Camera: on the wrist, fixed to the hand. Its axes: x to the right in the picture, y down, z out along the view.
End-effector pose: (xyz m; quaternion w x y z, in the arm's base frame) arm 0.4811 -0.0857 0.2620 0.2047 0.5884 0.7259 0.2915
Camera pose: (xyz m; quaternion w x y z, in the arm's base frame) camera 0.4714 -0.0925 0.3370 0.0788 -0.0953 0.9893 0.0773
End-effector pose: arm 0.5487 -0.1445 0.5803 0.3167 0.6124 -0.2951 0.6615
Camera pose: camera 0.4767 -0.1213 0.5744 0.6201 0.5315 0.3757 0.4380
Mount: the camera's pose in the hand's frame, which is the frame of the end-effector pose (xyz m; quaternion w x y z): -0.0010 0.0417 -0.0634 0.7007 0.1664 0.2186 -0.6584
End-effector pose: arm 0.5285 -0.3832 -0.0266 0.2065 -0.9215 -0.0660 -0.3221
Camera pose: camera 0.5024 -0.4478 0.0035 0.1004 -0.4975 -0.6615 -0.5522
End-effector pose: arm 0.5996 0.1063 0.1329 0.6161 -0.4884 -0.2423 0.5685
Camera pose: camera 0.6342 0.0795 0.0709 0.9403 -0.2045 -0.2621 -0.0737
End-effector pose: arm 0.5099 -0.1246 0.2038 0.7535 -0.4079 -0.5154 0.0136
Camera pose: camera 0.5761 -0.1353 0.1682 0.7175 0.1759 -0.4627 -0.4900
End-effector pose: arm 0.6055 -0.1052 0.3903 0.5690 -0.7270 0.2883 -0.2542
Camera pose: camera 0.5551 -0.1554 0.3638 0.2893 -0.5490 -0.1946 -0.7597
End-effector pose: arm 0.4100 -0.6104 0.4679 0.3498 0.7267 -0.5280 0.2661
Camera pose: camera 0.3688 -0.5680 0.5155 0.4148 0.8569 0.2292 0.2029
